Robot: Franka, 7 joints.
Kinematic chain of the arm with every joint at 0, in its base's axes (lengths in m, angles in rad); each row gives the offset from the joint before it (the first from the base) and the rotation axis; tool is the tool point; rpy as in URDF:
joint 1: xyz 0 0 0.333 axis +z
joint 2: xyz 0 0 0 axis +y
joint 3: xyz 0 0 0.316 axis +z
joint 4: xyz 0.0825 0 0 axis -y
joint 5: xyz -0.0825 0 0.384 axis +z
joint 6: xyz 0 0 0 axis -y
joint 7: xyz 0.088 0 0 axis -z
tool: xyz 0 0 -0.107 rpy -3.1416 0 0
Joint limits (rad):
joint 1: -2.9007..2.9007
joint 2: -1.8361..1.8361
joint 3: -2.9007..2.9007
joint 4: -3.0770..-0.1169
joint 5: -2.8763..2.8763
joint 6: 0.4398..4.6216
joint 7: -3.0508..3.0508
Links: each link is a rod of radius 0.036 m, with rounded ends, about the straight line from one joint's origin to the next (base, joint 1, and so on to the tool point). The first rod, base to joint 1, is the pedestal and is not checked.
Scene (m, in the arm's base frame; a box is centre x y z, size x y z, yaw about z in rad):
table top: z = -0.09
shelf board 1: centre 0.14 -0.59 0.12 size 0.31 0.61 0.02 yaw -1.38
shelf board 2: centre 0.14 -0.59 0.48 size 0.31 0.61 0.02 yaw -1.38
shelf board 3: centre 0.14 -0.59 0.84 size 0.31 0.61 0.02 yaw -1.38
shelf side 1: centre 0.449 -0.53 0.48 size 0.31 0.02 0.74 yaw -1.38
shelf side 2: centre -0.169 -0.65 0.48 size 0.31 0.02 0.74 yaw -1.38
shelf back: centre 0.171 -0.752 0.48 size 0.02 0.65 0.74 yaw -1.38
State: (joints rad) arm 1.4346 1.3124 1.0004 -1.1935 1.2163 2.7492 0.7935
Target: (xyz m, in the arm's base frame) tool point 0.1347 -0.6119 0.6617
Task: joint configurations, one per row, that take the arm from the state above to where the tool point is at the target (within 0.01 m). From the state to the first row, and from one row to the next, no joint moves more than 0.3 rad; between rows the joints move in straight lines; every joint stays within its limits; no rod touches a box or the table.
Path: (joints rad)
1: 1.6007 1.2723 1.2667 -1.4070 1.1915 2.6037 0.7935
2: 1.7667 1.2322 1.5330 -1.6204 1.1667 2.4582 0.7935
3: 1.9328 1.1921 1.7993 -1.8339 1.1418 2.3128 0.7935
4: 2.0989 1.1520 2.0656 -2.0474 1.1170 2.1673 0.7935
5: 2.2650 1.1119 2.3320 -2.2609 1.0922 2.0218 0.7935
6: 2.4310 1.0718 2.5983 -2.4743 1.0674 1.8763 0.7935
7: 2.4842 0.7849 2.5122 -2.2675 1.1046 2.0218 0.7935
8: 2.5374 0.4980 2.4261 -2.0606 1.1417 2.1673 0.7935
9: 2.5906 0.2112 2.3401 -1.8537 1.1789 2.3128 0.7935
10: 2.6439 -0.0757 2.2540 -1.6468 1.2161 2.4582 0.7935

